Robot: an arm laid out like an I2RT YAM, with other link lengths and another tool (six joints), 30 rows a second.
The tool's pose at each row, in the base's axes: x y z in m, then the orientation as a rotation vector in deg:
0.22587 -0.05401 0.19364 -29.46 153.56 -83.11
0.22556 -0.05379 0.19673 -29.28 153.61 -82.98
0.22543 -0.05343 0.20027 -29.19 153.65 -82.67
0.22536 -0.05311 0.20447 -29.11 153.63 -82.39
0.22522 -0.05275 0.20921 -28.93 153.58 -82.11
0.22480 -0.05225 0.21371 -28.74 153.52 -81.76
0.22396 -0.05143 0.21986 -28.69 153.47 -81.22
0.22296 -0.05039 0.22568 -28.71 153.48 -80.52
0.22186 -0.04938 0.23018 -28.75 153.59 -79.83
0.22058 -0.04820 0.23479 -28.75 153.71 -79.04
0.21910 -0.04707 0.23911 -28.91 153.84 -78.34
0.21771 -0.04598 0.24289 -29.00 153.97 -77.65
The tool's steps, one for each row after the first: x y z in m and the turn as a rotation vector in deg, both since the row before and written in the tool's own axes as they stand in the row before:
0.00057 -0.00235 -0.00196 -0.08 0.00 0.13
0.00040 -0.00269 -0.00230 -0.16 -0.11 0.12
0.00042 -0.00326 -0.00263 -0.12 -0.14 0.12
0.00051 -0.00366 -0.00299 -0.11 -0.15 0.19
0.00069 -0.00332 -0.00303 -0.14 -0.19 0.22
0.00112 -0.00439 -0.00432 -0.24 -0.30 0.17
0.00114 -0.00395 -0.00437 -0.35 -0.34 0.15
0.00109 -0.00285 -0.00363 -0.39 -0.26 0.10
0.00119 -0.00278 -0.00389 -0.45 -0.30 0.15
0.00135 -0.00249 -0.00375 -0.42 -0.27 0.02
0.00122 -0.00208 -0.00341 -0.41 -0.25 0.06

